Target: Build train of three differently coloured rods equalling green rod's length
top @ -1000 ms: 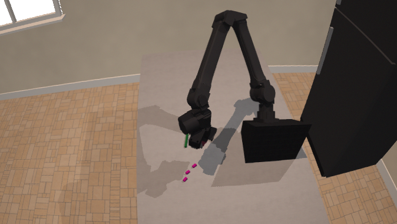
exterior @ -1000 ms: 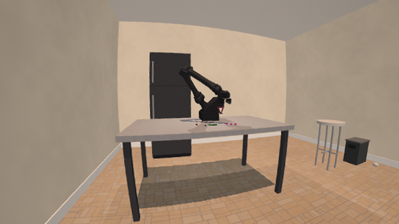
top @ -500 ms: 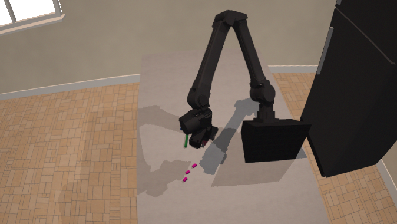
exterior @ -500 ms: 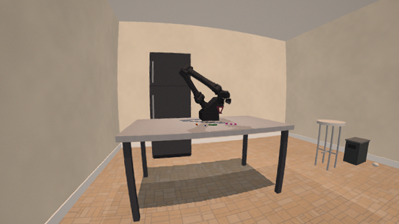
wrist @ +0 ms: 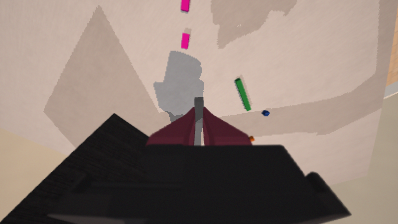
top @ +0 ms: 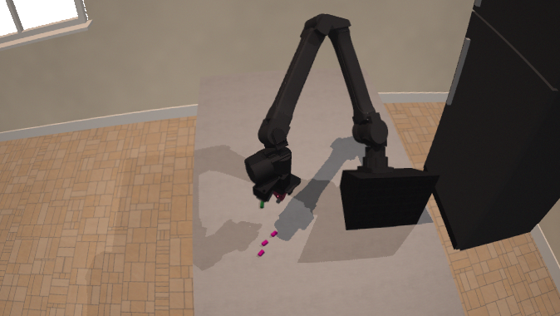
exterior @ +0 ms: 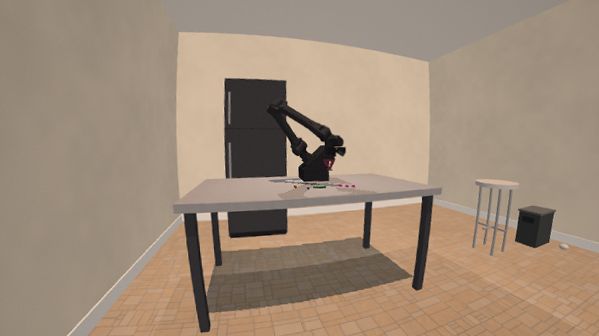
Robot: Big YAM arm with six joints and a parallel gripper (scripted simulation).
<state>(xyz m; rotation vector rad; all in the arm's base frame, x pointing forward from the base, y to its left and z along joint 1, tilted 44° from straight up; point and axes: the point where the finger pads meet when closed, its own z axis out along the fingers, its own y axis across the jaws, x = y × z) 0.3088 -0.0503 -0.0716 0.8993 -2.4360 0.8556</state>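
My gripper is now 170 mm to the left of the blue rod, 110 mm above it and 60 mm short of it. Also, from my hand: green rod (110 mm below, 90 mm to the right, 50 mm ahead); then orange rod (220 mm to the right, 110 mm below, 30 mm behind); then grey rod (right at my hand).
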